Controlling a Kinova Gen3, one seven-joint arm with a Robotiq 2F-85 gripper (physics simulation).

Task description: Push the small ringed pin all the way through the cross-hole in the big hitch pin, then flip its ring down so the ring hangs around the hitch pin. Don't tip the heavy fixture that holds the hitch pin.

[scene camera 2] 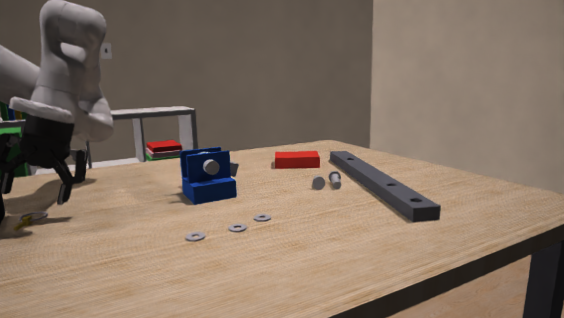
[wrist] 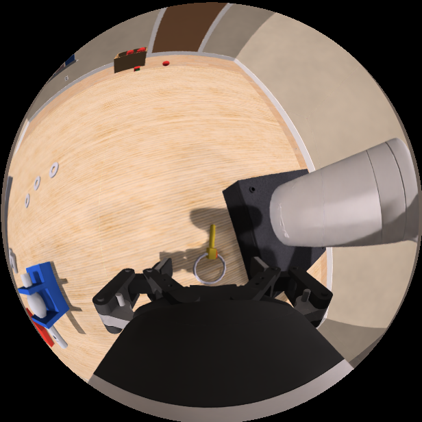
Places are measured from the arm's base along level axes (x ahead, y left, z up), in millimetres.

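Pixels of known places: gripper, fingertip midpoint: [scene camera 2: 33, 198].
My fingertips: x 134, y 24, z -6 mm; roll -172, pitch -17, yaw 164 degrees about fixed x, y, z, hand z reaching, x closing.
Note:
Behind a point stands the place of what it marks.
The small ringed pin [scene camera 2: 24, 222] {x 117, y 4, z -41 mm} [wrist: 212, 251], a yellow pin with a silver ring, lies flat on the table. My gripper [scene camera 2: 35, 189] {x 134, y 24, z -6 mm} [wrist: 211, 266] is open and empty above it; in the wrist view the ring appears between the fingertips and the yellow shank points away from the gripper. The blue fixture [scene camera 2: 210, 190] {x 444, y -24, z -26 mm} [wrist: 56, 292] stands upright, well to one side of the gripper. It holds the big silver hitch pin [scene camera 2: 211, 166] {x 452, y -14, z 20 mm} [wrist: 61, 342]. The hitch pin's holed end sticks out beyond the fixture in the wrist view; the cross-hole does not show in the scene view.
A dark block [wrist: 241, 210] stands close to the ringed pin, beneath the arm. Washers [scene camera 2: 189, 237] {x 362, y -185, z -47 mm} [scene camera 2: 231, 228] {x 431, y -183, z -47 mm} [scene camera 2: 256, 218] {x 485, y -162, z -47 mm}, bolts [scene camera 2: 318, 183] {x 675, y -62, z -37 mm} [scene camera 2: 335, 180] {x 712, y -74, z -32 mm}, a red block [scene camera 2: 297, 161] {x 731, y 132, z -32 mm} and a long dark bar [scene camera 2: 375, 182] {x 763, y -146, z -27 mm} lie on the table.

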